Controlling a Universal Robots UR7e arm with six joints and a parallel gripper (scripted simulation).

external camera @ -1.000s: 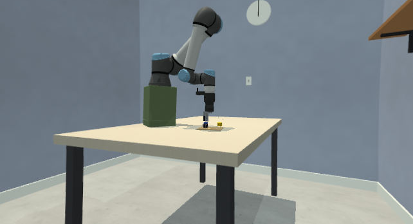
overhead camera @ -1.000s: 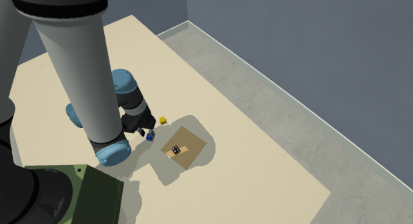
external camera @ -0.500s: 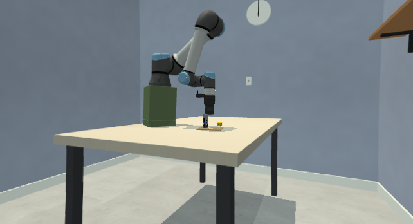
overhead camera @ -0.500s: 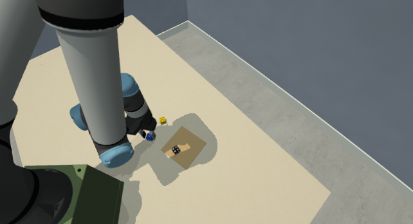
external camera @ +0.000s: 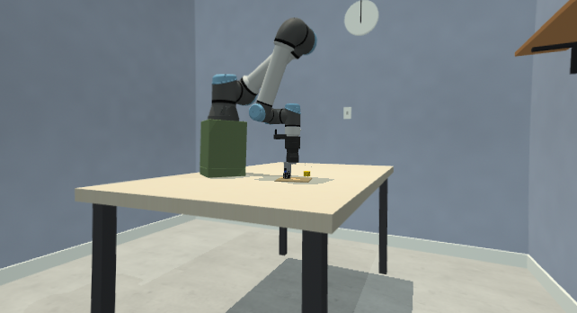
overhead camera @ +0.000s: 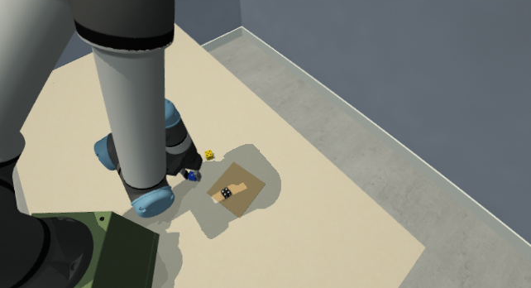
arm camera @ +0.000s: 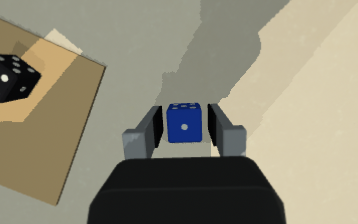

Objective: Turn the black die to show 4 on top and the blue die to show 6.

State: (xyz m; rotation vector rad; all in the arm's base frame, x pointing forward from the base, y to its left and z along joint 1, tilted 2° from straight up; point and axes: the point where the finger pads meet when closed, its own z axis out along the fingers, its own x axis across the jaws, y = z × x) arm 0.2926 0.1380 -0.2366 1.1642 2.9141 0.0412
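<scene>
Right now my hand is 1 cm above the blue die. Also, from my hand: tan mat 12 cm to the right, 10 cm ahead, 2 cm below; then yellow die 8 cm ahead, 4 cm to the left, 1 cm below; then black die 12 cm to the right, 7 cm ahead.
</scene>
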